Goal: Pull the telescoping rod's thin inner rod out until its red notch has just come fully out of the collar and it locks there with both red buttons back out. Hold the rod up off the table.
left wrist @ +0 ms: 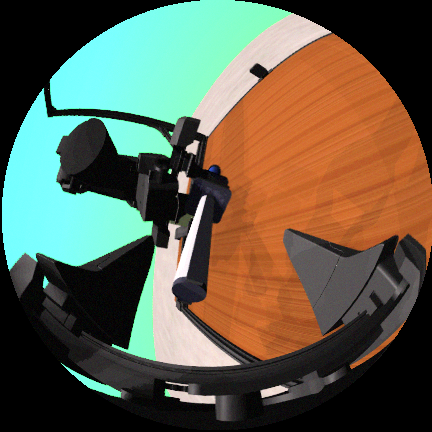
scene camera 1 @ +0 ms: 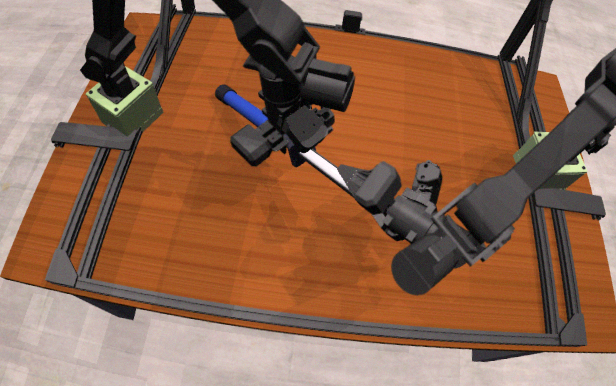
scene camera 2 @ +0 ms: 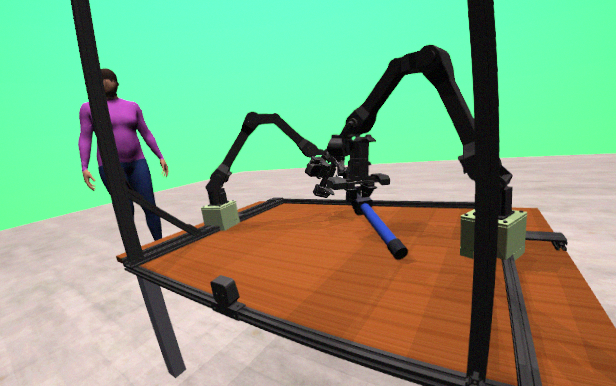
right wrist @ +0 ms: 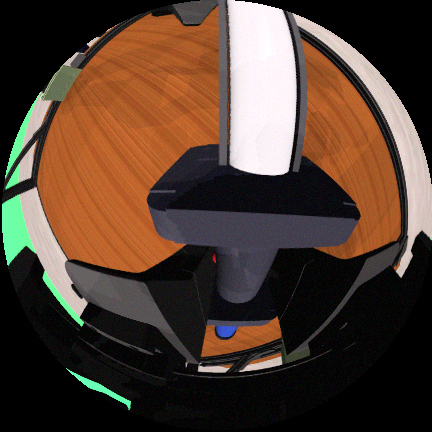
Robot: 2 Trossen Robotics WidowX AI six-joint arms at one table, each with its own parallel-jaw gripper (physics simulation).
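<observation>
The rod's blue outer tube (scene camera 1: 242, 107) (scene camera 2: 378, 225) (left wrist: 214, 169) (right wrist: 226, 330) ends in a black cap (scene camera 1: 223, 92) (scene camera 2: 397, 248). The white inner rod (scene camera 1: 325, 165) (left wrist: 196, 250) (right wrist: 262, 90) runs from the dark collar (left wrist: 222, 197) (right wrist: 255, 227) to a dark end face (left wrist: 189, 289). A red spot (right wrist: 214, 258) shows beside the collar's neck. No red notch shows on the visible inner rod. My right gripper (scene camera 1: 295, 147) (scene camera 2: 359, 200) (right wrist: 236, 232) is shut on the collar's neck, holding the rod above the table. My left gripper (scene camera 1: 347, 181) (left wrist: 219, 239) is open around the inner rod's far end.
The brown table (scene camera 1: 200, 250) (scene camera 2: 300, 280) has a dark metal frame (scene camera 1: 300, 320) at its edges. A small black box (scene camera 1: 352, 21) (scene camera 2: 225, 291) (left wrist: 259, 70) stands on the frame. Upright posts (scene camera 2: 482, 125) rise at the sides. A person (scene camera 2: 122, 130) stands beyond the table.
</observation>
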